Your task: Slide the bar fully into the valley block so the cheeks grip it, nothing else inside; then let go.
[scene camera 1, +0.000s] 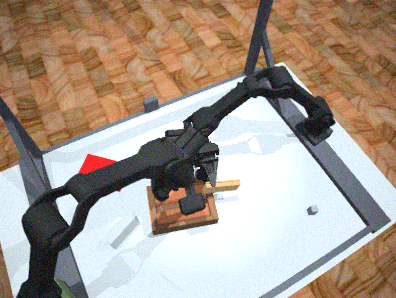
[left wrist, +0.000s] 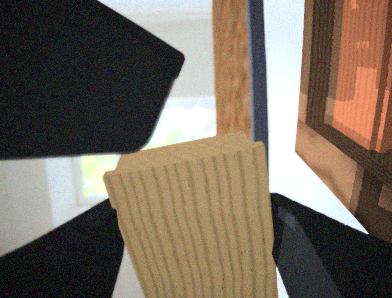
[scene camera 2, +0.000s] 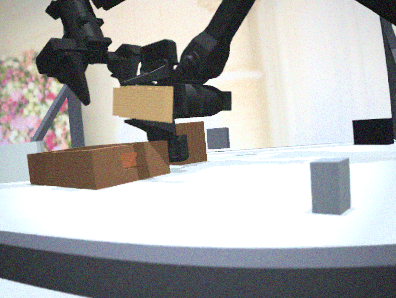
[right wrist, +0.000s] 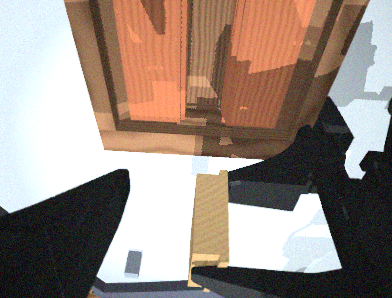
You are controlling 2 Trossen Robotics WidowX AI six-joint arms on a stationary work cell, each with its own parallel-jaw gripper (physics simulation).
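Frame: origin at the left arm's base, x ahead, y left, z up, level; metres.
Seen in the pictures: left gripper, fingertip midpoint: (scene camera 1: 213, 189) (left wrist: 196, 206) (scene camera 2: 123, 102) (right wrist: 193, 226); right gripper, fingertip midpoint: (scene camera 1: 196, 186) (left wrist: 177, 77) (scene camera 2: 111, 102) (right wrist: 236, 183); left arm's base, link origin: (scene camera 1: 315, 127).
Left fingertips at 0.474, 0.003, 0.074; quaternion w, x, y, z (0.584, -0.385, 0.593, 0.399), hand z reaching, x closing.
Pixels of each thing's top centre, then the offset from my left fingertips to it, as dx, dy, dz.
- valley block, top centre: (right wrist: 212, 13) (scene camera 2: 91, 147) (scene camera 1: 181, 202) +0.082, -0.040, -0.059
- pale wooden bar, top centre: (left wrist: 125, 280) (right wrist: 202, 294) (scene camera 2: 138, 79) (scene camera 1: 222, 182) -0.027, +0.004, +0.027
- small grey block, top centre: (scene camera 2: 329, 159) (right wrist: 131, 275) (scene camera 1: 314, 208) -0.246, +0.210, -0.074
- red object, top centre: (scene camera 1: 102, 170) +0.227, -0.279, -0.080
- brown piece, top centre: (scene camera 2: 179, 123) -0.013, -0.214, -0.035
The valley block (scene camera 1: 187, 226) (scene camera 2: 62, 167) (right wrist: 145, 142) is a brown wooden box with two orange cheeks and a brown channel between them; part also shows in the left wrist view, its wall (left wrist: 320, 145) at the right. The pale wooden bar (scene camera 1: 226, 186) (scene camera 2: 142, 103) (left wrist: 200, 230) (right wrist: 211, 220) is outside the block, raised off the table beside one end wall. My left gripper (scene camera 1: 209, 187) (left wrist: 196, 206) is shut on the bar. My right gripper (scene camera 2: 104, 92) is open and empty above the block. The arms hide part of the cheeks; the channel's far end is cut off in the right wrist view.
A small grey block (scene camera 1: 312, 210) (scene camera 2: 330, 186) (right wrist: 133, 262) stands on the table. A red object (scene camera 1: 90, 165) lies partly behind the right arm. A brown piece (scene camera 2: 192, 142) stands behind the left gripper. Grey frame rails border the table. Both grippers are close together.
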